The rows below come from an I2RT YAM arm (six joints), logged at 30 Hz.
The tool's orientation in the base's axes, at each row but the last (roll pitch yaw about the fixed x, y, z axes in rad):
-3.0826, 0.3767, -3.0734
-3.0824, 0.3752, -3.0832
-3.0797, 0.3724, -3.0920
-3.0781, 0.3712, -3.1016
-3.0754, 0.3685, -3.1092
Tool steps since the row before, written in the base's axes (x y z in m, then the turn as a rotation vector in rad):
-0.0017, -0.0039, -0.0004, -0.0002, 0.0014, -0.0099
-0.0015, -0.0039, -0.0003, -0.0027, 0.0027, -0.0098
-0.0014, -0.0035, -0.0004, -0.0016, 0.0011, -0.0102
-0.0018, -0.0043, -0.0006, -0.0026, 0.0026, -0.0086
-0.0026, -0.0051, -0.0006, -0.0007, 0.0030, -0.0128
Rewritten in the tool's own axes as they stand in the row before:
0.0020, -0.0038, -0.0001, 0.0037, 0.0019, 0.0091
0.0017, -0.0038, -0.0001, 0.0060, 0.0033, 0.0080
0.0016, -0.0034, 0.0000, 0.0051, 0.0017, 0.0088
0.0021, -0.0042, 0.0001, 0.0054, 0.0031, 0.0069
0.0028, -0.0050, -0.0001, 0.0052, 0.0038, 0.0115

